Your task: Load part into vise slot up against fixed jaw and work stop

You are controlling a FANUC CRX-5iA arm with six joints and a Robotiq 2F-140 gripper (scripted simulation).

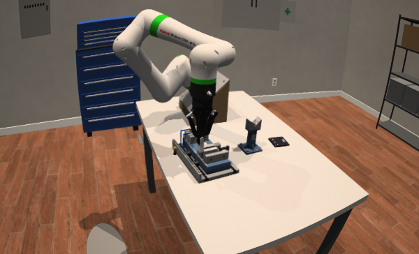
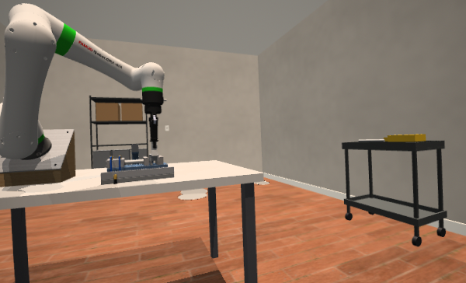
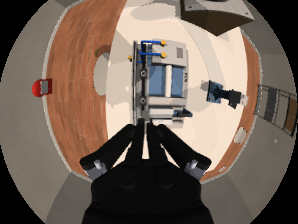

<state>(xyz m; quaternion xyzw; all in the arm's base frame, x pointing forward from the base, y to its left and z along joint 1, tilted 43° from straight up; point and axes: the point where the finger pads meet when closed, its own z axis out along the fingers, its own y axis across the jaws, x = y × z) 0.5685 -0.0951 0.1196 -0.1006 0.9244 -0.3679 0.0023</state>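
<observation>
The part lies 10 mm behind my hand, 40 mm to the left of it and 40 mm below it. From my hand the other things lie so: dark infeed plate: 150 mm behind, 470 mm to the left, 130 mm below.
</observation>
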